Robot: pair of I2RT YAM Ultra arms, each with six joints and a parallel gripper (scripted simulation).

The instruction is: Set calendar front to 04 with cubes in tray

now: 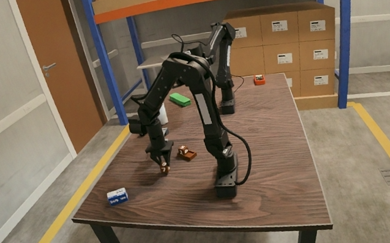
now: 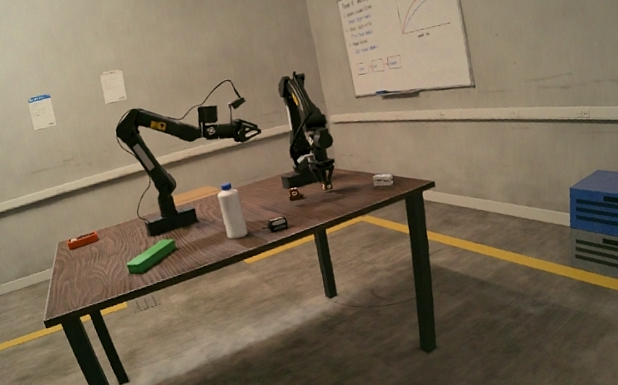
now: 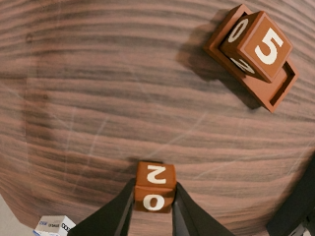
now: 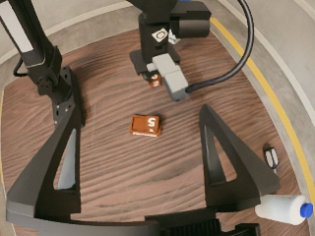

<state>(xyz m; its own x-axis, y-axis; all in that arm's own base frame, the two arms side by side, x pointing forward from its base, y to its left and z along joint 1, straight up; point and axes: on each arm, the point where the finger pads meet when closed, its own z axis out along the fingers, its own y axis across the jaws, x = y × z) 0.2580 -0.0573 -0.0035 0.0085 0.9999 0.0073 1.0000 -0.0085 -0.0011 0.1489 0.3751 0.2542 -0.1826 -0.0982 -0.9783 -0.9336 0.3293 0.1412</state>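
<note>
Right now the brown calendar tray is 70 mm behind my left hand, 100 mm to the right of it and 30 mm below it. From my left hand the other things lie so: black item 200 mm ahead, 350 mm to the right, 20 mm below.
</note>
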